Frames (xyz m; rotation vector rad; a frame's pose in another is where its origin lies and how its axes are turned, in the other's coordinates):
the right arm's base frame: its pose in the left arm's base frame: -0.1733 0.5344 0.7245 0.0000 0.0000 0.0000
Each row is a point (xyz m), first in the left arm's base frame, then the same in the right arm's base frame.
Working: the left arm's base frame: its pose in the right arm's base frame: 0.1733 -0.5344 -0.7245 0.0000 0.0000 0.0000

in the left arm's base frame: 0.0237 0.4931 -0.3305
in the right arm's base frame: 0.1970 -0.0413 -1.0550
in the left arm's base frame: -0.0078 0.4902 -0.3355
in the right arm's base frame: 0.1655 -0.0442 -1.0600
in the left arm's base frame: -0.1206 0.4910 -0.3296
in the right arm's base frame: 0.0527 -0.0434 -1.0541
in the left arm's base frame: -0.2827 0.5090 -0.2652
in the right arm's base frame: -0.1094 -0.0254 -0.9897
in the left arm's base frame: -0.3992 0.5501 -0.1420
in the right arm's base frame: -0.2259 0.0157 -0.8665
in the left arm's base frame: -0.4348 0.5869 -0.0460
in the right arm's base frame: -0.2615 0.0525 -0.7705
